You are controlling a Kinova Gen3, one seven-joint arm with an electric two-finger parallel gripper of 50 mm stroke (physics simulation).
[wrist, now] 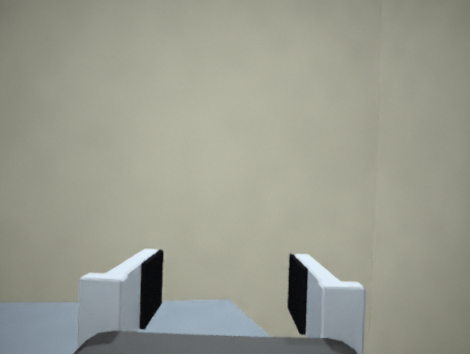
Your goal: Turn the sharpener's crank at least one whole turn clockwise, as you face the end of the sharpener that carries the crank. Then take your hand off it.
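Places are measured from the arm's base along level axes (x ahead, y left, z up), in millimetres.
Pixels of known places: gripper, fingertip midpoint: [225, 279].
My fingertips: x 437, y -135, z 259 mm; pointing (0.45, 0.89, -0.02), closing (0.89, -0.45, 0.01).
Behind a point stands the place of what it marks.
My gripper [225, 279] @(y -135, x 437, z 259 mm) is at the bottom of the wrist view. Its two pale fingers with black pads stand wide apart, and it is open and empty. The sharpener and its crank do not show in this view.
A plain beige wall [225, 140] fills most of the view, with a faint vertical line at the right. A flat grey-blue surface [40, 325] @(y 739, x 438, z -19 mm) lies low at the left and runs behind the fingers, ending in a slanted edge between them.
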